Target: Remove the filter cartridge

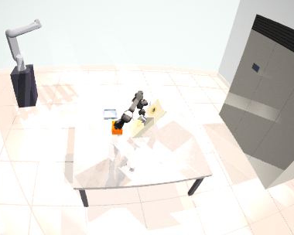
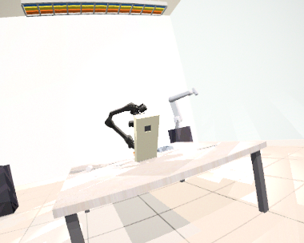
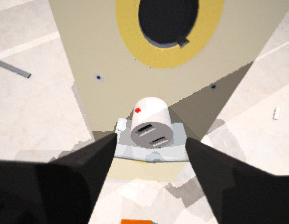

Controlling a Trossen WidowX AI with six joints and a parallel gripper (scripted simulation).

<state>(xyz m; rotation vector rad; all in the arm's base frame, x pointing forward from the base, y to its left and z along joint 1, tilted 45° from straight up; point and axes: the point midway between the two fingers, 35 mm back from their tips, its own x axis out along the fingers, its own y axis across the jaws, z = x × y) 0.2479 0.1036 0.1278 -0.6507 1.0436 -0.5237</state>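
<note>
My gripper tip is now 30 mm above the white round filter cartridge and 20 mm short of it. The rest, counted from my gripper tip: shallow bluish tray (300 mm to the left, 280 mm behind, 230 mm below).
</note>
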